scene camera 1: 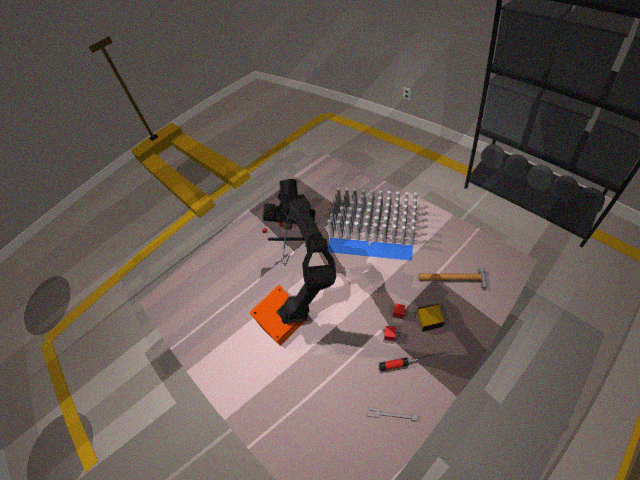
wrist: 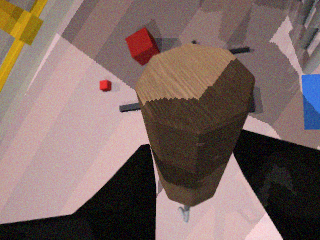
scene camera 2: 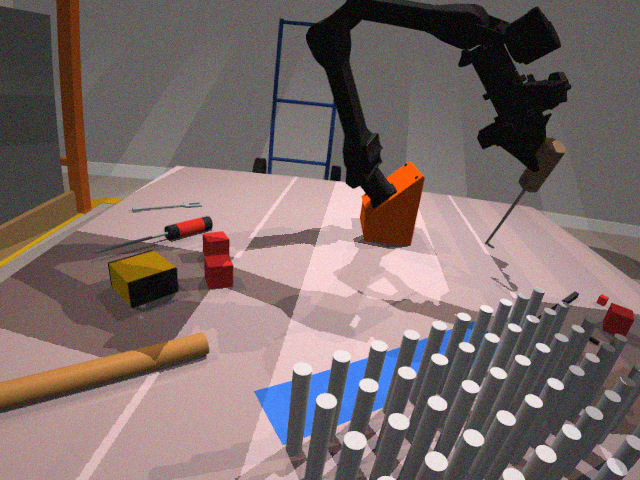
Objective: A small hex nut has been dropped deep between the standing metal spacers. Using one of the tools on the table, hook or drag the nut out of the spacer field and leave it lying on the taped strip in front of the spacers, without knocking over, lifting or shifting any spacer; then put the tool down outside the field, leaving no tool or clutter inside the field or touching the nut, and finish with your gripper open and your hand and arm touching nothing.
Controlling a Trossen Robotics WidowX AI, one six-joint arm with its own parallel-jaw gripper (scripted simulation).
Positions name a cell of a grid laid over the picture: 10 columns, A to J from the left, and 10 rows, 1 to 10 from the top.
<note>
In view: the gripper (scene camera 2: I4), a screwdriver (scene camera 2: C5) and a blue taped strip (scene camera 2: E9).
The gripper is seen too in the wrist view (wrist: F7). The blue taped strip also shows in scene camera 1 (scene camera 1: F6). The wrist view does not show the screwdriver: it is out of frame.
</note>
